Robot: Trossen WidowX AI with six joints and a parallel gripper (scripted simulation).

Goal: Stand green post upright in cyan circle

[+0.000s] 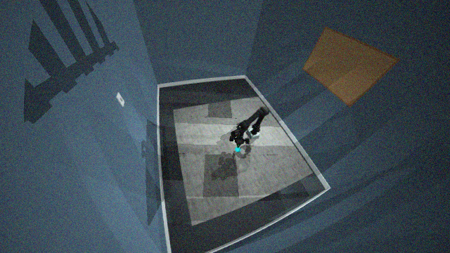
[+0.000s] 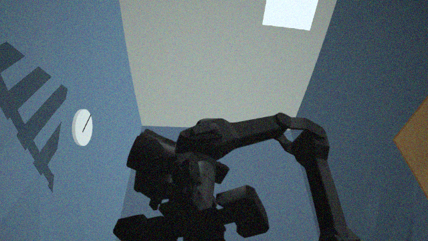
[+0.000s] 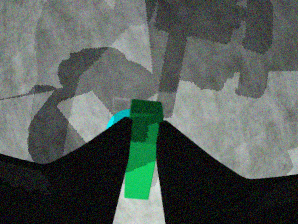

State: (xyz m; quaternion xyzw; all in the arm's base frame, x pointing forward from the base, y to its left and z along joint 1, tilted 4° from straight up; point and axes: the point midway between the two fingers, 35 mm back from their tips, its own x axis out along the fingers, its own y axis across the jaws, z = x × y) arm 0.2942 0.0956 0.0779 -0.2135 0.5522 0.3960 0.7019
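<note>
My gripper tip is 3 cm past the cyan circle, 2 cm to the left of it and 12 cm above it. Also, from my gripper tip: green post 1 cm behind, 2 cm to the right, 1 cm below.
</note>
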